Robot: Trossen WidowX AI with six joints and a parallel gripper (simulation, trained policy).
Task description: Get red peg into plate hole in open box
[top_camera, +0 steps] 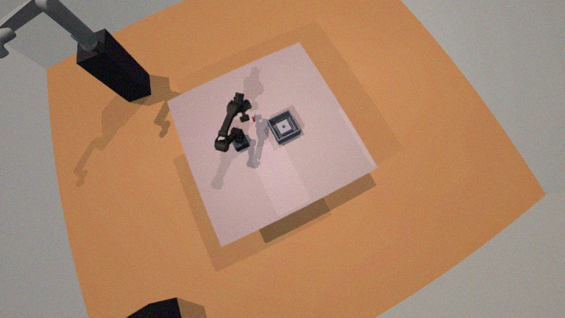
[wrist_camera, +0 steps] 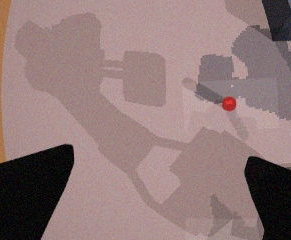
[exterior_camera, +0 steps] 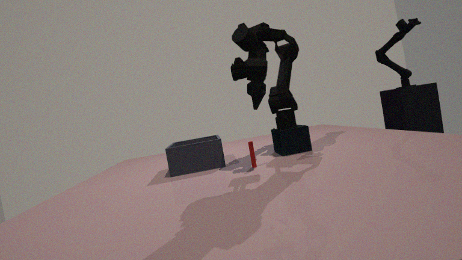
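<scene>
Now: gripper tip 3 cm short of the red peg, 3 cm to the left of it and 15 cm above it. The rest, counted from my gripper tip: grey plate (24 cm ahead, 17 cm to the right, 15 cm below); box (24 cm ahead, 17 cm to the right, 17 cm below).
</scene>
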